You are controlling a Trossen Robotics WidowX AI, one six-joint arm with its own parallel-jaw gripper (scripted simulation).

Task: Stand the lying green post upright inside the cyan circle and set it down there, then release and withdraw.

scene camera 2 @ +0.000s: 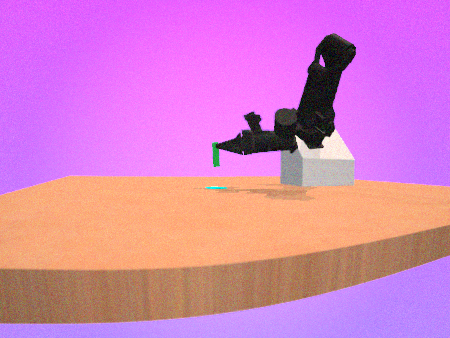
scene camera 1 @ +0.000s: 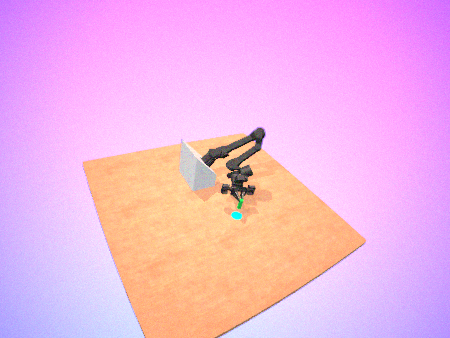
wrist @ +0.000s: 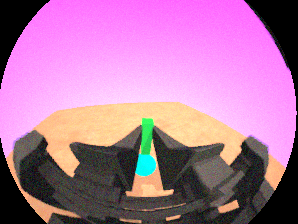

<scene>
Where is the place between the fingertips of the gripper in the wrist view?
147,127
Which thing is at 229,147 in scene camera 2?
The gripper.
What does the gripper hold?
A green post.
</scene>
